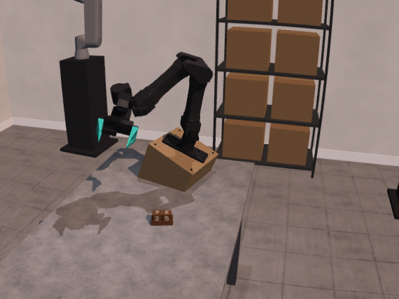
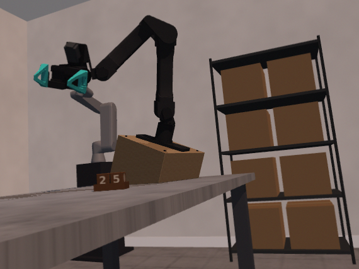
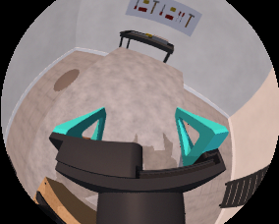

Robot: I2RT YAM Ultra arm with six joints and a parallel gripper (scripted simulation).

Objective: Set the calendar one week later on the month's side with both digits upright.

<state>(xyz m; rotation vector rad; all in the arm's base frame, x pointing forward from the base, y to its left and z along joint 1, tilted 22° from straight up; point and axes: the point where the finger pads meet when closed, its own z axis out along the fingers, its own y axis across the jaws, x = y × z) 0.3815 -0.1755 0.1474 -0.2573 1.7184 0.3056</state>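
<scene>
My gripper is now 28 cm above the brown cube, 13 cm to the right of it and 4 cm past it. The rest, counted from my hand: brown calendar tray 30 cm below, 15 cm to the left, 4 cm behind.
</scene>
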